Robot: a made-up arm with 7 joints. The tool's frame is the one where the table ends. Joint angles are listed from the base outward.
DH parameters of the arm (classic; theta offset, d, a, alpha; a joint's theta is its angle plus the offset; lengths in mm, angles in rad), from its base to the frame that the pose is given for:
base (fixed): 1.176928 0 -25.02 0
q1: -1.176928 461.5 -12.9 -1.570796
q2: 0 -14.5 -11 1.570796
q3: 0 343.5 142.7 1.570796
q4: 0 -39.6 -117.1 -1.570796
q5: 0 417.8 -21.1 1.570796
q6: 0 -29.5 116.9 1.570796
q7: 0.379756 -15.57 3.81 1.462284
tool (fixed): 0.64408 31.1 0 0
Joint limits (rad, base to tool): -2.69..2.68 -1.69..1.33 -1.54..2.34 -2.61..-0.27 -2.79..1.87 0.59..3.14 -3..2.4
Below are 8 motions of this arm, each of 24 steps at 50 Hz.
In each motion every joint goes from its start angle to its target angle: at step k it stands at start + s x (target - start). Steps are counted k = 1, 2, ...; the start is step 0. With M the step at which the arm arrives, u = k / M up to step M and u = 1 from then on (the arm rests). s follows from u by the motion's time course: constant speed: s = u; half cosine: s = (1 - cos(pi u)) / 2; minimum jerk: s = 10 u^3 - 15 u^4 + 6 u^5.
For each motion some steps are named. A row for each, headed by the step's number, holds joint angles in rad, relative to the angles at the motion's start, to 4 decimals.
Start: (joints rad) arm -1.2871 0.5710 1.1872 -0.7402 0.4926 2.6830 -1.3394
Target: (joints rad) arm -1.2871 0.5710 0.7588 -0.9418 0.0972 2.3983 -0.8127
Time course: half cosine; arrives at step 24
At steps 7, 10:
7: 0.0000 0.0000 -0.0838 -0.0394 -0.0773 -0.0557 0.1030
10: 0.0000 0.0000 -0.1588 -0.0747 -0.1465 -0.1055 0.1952

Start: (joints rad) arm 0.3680 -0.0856 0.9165 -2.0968 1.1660 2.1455 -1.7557
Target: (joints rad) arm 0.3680 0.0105 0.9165 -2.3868 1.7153 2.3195 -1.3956
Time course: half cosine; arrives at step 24
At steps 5, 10, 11, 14, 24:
5: 0.0000 0.0099 0.0000 -0.0300 0.0568 0.0180 0.0372
10: 0.0000 0.0356 0.0000 -0.1075 0.2036 0.0645 0.1334
11: 0.0000 0.0418 0.0000 -0.1261 0.2388 0.0756 0.1565
14: 0.0000 0.0605 0.0000 -0.1825 0.3457 0.1095 0.2267
24: 0.0000 0.0961 0.0000 -0.2900 0.5493 0.1740 0.3601

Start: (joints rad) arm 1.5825 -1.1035 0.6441 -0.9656 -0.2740 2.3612 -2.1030
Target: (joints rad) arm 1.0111 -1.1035 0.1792 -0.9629 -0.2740 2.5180 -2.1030
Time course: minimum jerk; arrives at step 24
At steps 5, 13, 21, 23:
5: -0.0369 0.0000 -0.0300 0.0002 0.0000 0.0101 0.0000
13: -0.3301 0.0000 -0.2686 0.0016 0.0000 0.0906 0.0000
21: -0.5622 0.0000 -0.4574 0.0027 0.0000 0.1543 0.0000
23: -0.5710 0.0000 -0.4646 0.0027 0.0000 0.1567 0.0000

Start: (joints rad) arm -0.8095 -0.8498 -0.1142 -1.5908 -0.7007 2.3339 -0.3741
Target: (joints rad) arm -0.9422 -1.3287 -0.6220 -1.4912 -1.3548 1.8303 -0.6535
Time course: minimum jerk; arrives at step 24
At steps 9, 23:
9: -0.0365 -0.1318 -0.1398 0.0274 -0.1800 -0.1386 -0.0769
23: -0.1326 -0.4786 -0.5075 0.0995 -0.6537 -0.5033 -0.2792

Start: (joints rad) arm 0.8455 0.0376 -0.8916 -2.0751 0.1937 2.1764 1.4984
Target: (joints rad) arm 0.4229 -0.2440 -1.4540 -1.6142 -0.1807 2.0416 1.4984
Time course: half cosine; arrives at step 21
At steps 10, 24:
10: -0.1955 -0.1303 -0.2602 0.2132 -0.1732 -0.0624 0.0000
24: -0.4226 -0.2816 -0.5624 0.4609 -0.3744 -0.1348 0.0000

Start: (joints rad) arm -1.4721 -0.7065 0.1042 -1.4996 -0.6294 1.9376 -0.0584
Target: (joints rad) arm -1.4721 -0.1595 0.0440 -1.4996 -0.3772 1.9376 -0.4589
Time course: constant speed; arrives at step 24
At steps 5, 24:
5: 0.0000 0.1140 -0.0125 0.0000 0.0525 0.0000 -0.0834
24: 0.0000 0.5470 -0.0602 0.0000 0.2522 0.0000 -0.4005

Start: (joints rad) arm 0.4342 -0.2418 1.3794 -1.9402 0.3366 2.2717 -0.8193
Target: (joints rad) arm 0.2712 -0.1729 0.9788 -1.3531 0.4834 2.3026 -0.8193
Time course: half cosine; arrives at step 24
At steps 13, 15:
13: -0.0921 0.0389 -0.2264 0.3319 0.0830 0.0175 0.0000
15: -0.1127 0.0476 -0.2770 0.4059 0.1015 0.0214 0.0000

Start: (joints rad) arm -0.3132 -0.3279 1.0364 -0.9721 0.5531 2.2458 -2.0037
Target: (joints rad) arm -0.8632 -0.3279 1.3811 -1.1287 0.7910 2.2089 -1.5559
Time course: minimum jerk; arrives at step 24
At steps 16, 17, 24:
16: -0.4346 0.0000 0.2724 -0.1237 0.1880 -0.0292 0.3538
17: -0.4663 0.0000 0.2922 -0.1328 0.2017 -0.0313 0.3796
24: -0.5500 0.0000 0.3447 -0.1566 0.2379 -0.0369 0.4478

